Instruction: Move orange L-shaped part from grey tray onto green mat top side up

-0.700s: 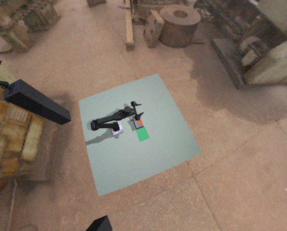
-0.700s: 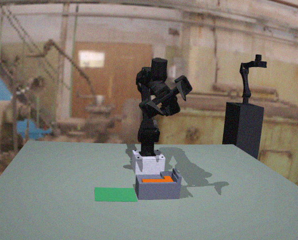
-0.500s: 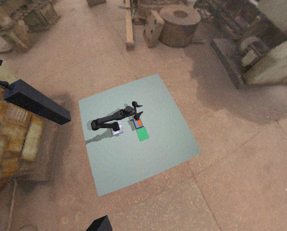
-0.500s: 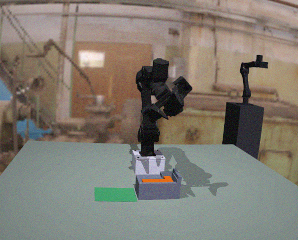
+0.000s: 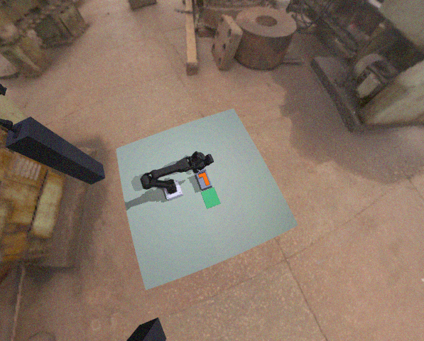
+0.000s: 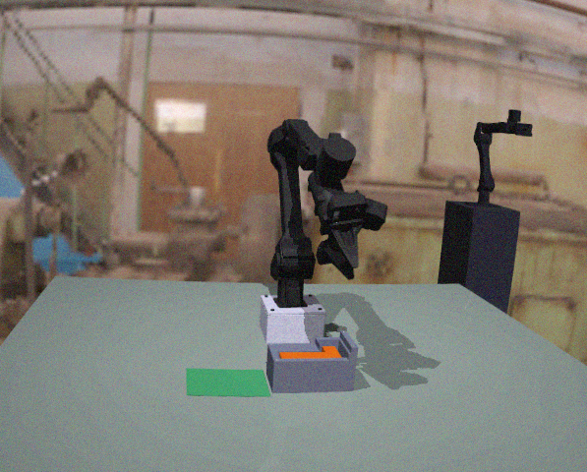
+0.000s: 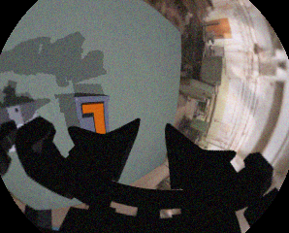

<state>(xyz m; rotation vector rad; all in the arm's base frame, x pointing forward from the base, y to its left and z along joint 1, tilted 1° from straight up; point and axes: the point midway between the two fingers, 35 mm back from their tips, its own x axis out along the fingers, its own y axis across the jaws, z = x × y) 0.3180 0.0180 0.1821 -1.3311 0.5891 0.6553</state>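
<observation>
The orange l-shaped part is 18 cm below my gripper tip, 7 cm behind it and 3 cm to the right of it. The rest, counted from my gripper tip: green mat 25 cm below, 19 cm to the right, 9 cm behind.
</observation>
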